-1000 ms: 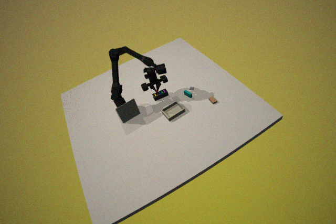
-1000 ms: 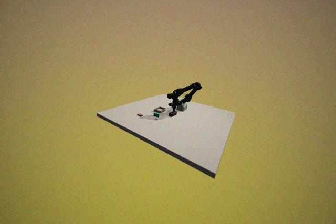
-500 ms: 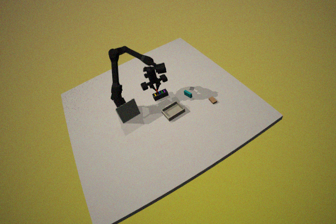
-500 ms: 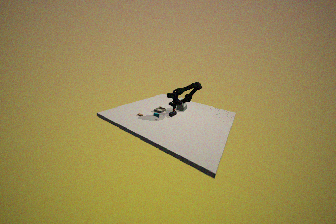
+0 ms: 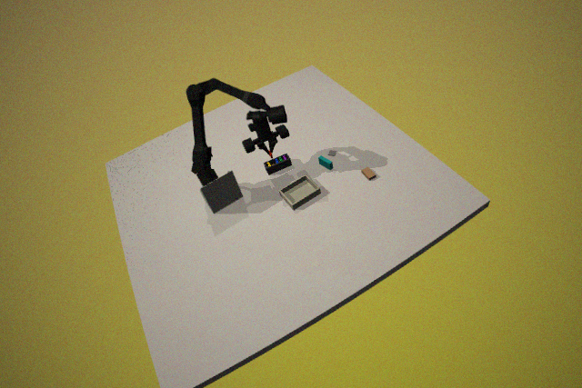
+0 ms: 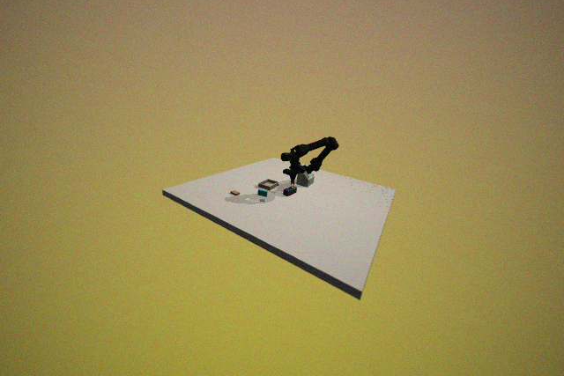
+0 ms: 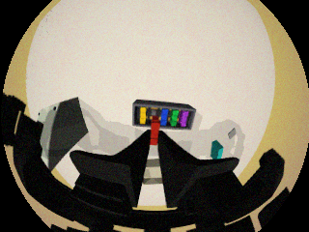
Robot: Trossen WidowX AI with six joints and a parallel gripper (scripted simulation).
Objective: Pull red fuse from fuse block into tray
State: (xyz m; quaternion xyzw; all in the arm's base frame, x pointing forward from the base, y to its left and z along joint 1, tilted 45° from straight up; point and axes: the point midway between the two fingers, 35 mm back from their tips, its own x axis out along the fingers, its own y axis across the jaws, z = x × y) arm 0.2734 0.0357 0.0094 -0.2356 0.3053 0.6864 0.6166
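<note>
Now: the tray 30 mm ahead of my gripper tip, 190 mm to the right of it and 90 mm below it. Round my gripper tip: red fuse 10 mm below; then teal box 190 mm ahead, 120 mm to the right, 70 mm below; then grey piece 250 mm ahead, 60 mm to the right, 90 mm below.
</note>
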